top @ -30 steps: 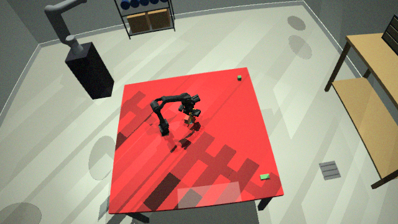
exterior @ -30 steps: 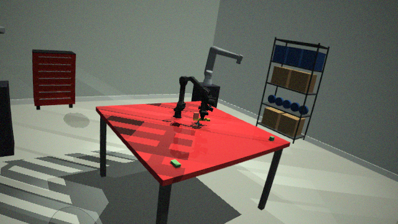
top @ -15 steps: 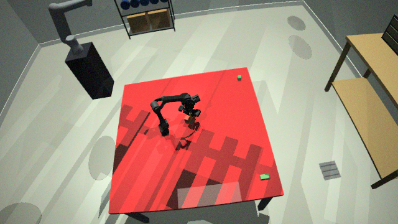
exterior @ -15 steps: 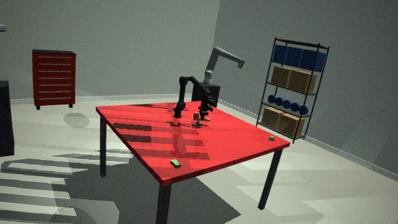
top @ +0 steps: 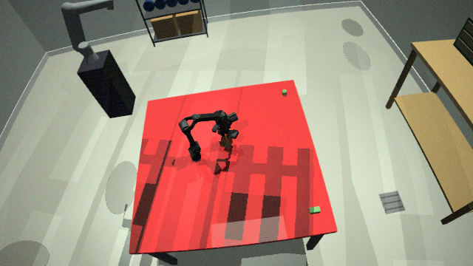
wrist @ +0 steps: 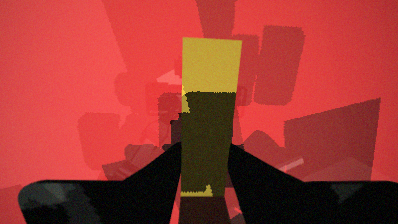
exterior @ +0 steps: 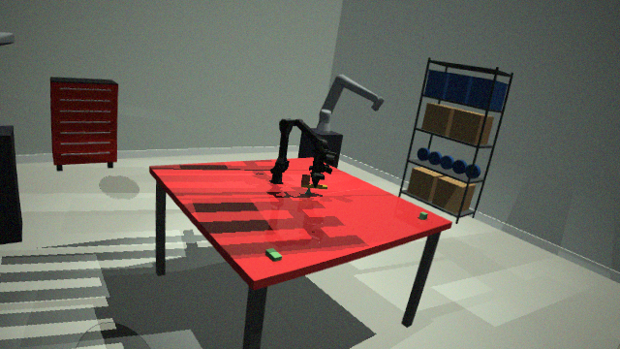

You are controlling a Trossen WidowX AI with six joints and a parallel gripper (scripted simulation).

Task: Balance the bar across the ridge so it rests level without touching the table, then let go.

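Now: gripper tip 30 mm above the teal ridge piece, 20 mm to the left of it and 10 mm past it.
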